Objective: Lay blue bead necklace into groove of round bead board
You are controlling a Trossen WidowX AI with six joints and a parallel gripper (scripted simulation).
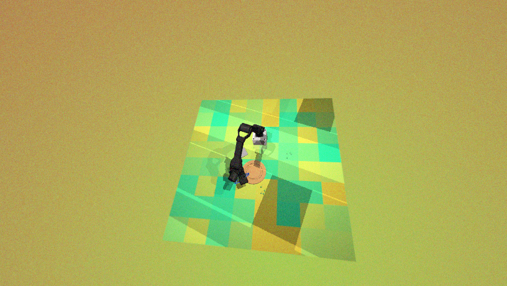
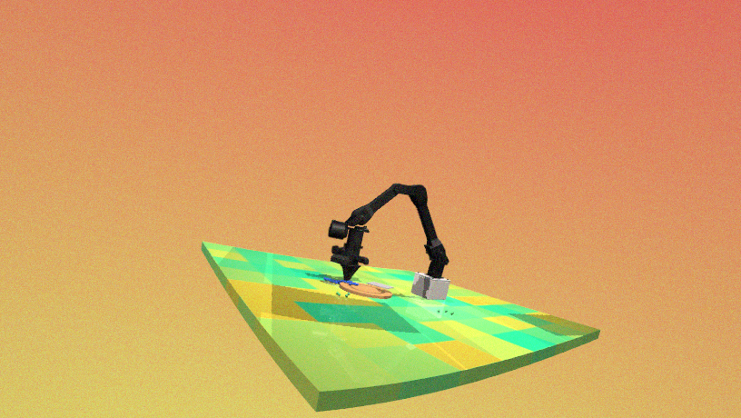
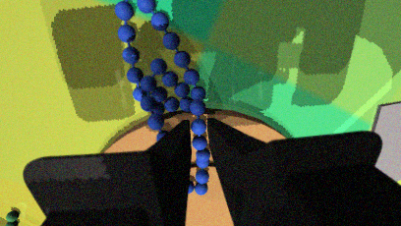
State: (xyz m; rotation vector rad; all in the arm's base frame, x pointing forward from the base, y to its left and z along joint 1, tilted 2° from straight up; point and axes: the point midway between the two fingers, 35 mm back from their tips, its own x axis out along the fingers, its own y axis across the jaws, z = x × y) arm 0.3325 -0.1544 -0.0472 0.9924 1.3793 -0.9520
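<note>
Now: the round bead board 9 cm to the left of my gripper tip, 3 cm behind it and 1 cm below it. Also, from my gripper tip: flat grey piece 20 cm behind, 2 cm to the right, 1 cm below.
</note>
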